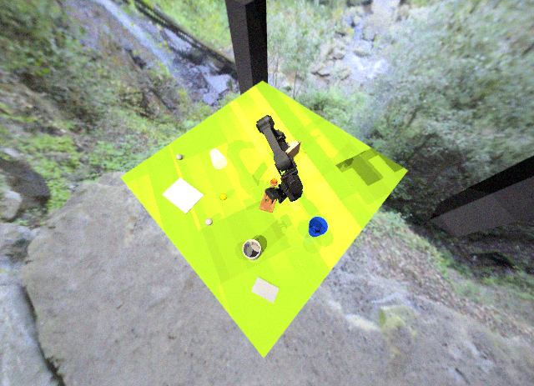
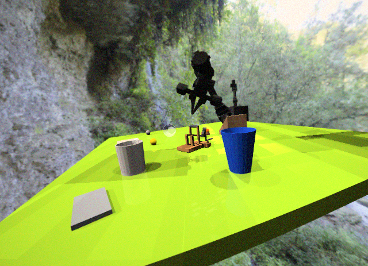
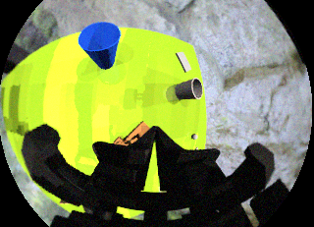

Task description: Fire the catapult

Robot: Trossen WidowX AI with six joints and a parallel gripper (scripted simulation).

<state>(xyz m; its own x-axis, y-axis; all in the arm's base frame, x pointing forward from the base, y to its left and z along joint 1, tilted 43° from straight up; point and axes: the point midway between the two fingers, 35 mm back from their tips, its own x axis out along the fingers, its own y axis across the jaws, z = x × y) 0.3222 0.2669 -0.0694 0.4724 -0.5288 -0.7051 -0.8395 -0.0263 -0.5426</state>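
Right now my gripper tip is 120 mm past the orange ball, 140 mm to the left of it and 110 mm above it. The rest, counted from my gripper tip: blue cup: 50 mm behind, 210 mm to the left, 140 mm below; wooden catapult: 70 mm behind, 110 mm to the right, 120 mm below; white mug: 250 mm ahead, 40 mm to the left, 140 mm below.
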